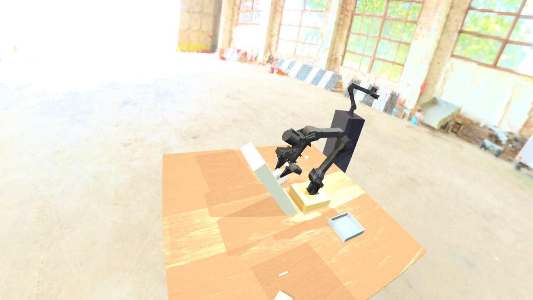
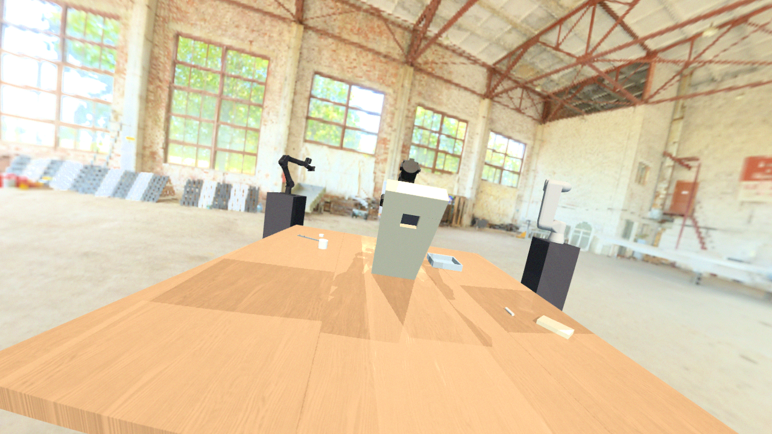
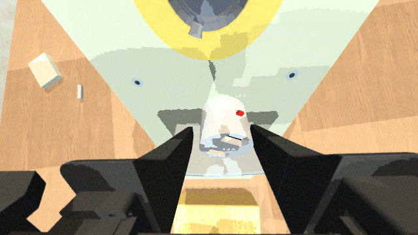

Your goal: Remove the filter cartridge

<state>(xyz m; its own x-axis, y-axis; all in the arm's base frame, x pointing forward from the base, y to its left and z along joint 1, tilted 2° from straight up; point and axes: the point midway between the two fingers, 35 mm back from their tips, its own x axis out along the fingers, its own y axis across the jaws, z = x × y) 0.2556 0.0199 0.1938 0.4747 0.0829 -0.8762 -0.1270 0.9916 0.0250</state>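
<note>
Right now my gripper tip is 36 cm past the tray, 25 cm to the right of it and 21 cm above it. From my gripper tip the other things lie so: white round filter cartridge right at my gripper tip; pale block 53 cm to the left, 22 cm below, 13 cm ahead; small white stick 41 cm to the left, 22 cm below, 7 cm ahead.
</note>
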